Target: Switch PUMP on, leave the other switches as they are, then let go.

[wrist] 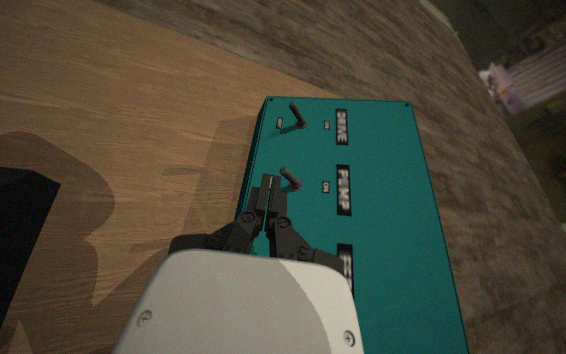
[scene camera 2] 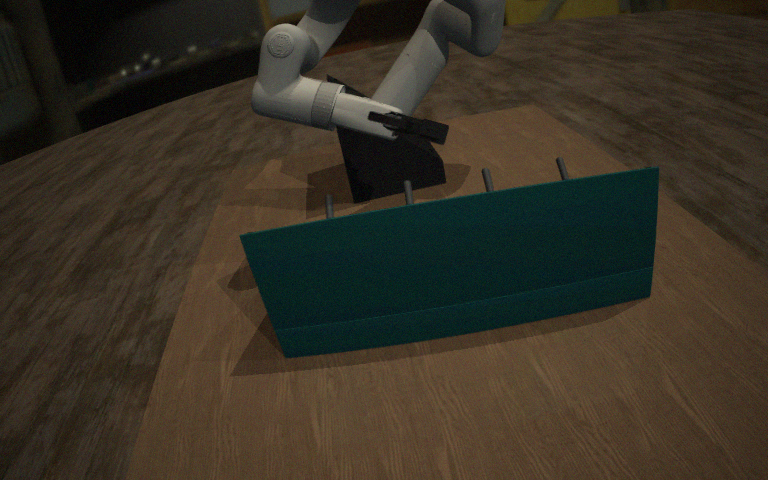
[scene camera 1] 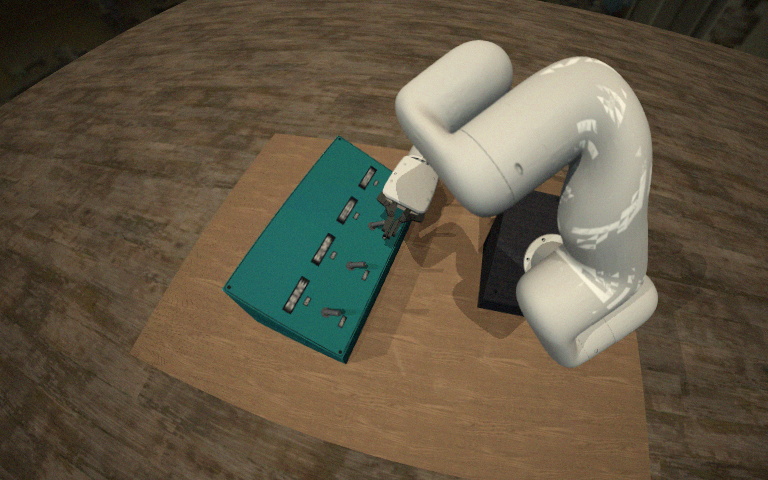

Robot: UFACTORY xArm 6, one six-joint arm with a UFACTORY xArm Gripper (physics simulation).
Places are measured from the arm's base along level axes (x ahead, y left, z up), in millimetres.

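Pixels of known places: gripper, between the fingertips: [wrist: 269, 186] [scene camera 2: 446, 135] [scene camera 1: 386, 237].
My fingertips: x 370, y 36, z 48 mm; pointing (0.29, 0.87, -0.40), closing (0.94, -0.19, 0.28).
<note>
Behind a point stands the place of what it marks.
The PUMP switch, a grey lever [scene camera 1: 356, 264] @(x 427, y 76, z -13 mm) [scene camera 2: 488, 180] @(x 431, y 73, z -14 mm) [wrist: 291, 179] @(x 426, y 69, z -15 mm) on the teal panel [scene camera 1: 271, 243] @(x 605, y 93, z 43 mm) [scene camera 2: 470, 266] @(x 612, y -20, z -32 mm) [wrist: 390, 240] @(x 546, y -20, z 24 mm), leans toward its OFF side, like the DRIVE lever [scene camera 1: 333, 311] @(x 446, y 192, z -8 mm) [scene camera 2: 561, 168] @(x 451, y 188, z -14 mm) [wrist: 297, 115] @(x 449, y 186, z -17 mm). The PUMP label [scene camera 1: 323, 249] @(x 507, y 58, z -4 mm) [wrist: 343, 190] @(x 506, y 54, z -4 mm) shows beside its ON tag [scene camera 1: 333, 255] @(x 484, y 62, z -16 mm) [wrist: 325, 187] @(x 484, y 61, z -16 mm). In the wrist view my gripper hides PUMP's OFF tag [scene camera 1: 365, 275] @(x 410, y 78, z -56 mm). My gripper [scene camera 1: 387, 236] @(x 370, y 36, z 48 mm) [scene camera 2: 442, 133] @(x 370, y 36, z 48 mm) [wrist: 269, 186] @(x 370, y 36, z 48 mm) is shut and empty, above the panel on the OFF side of the PUMP lever. Whether it touches the lever is unclear.
Another lever [scene camera 1: 376, 225] @(x 408, y -40, z -21 mm) [scene camera 2: 408, 192] @(x 406, y -44, z -13 mm) stands close to the fingers, and the lever at the panel's far end [scene camera 2: 330, 206] @(x 383, y -160, z -14 mm) shows in the second scene view. The black base block [scene camera 1: 498, 266] @(x 116, y 19, z -24 mm) [scene camera 2: 390, 169] @(x 129, y -29, z -77 mm) [wrist: 22, 215] @(x 132, y 29, z -96 mm) stands on the wooden board [scene camera 1: 430, 384] @(x 226, y 277, z -133 mm) [scene camera 2: 453, 418] @(x 741, y -89, z -133 mm) [wrist: 130, 75] @(x 172, y 292, z -133 mm).
</note>
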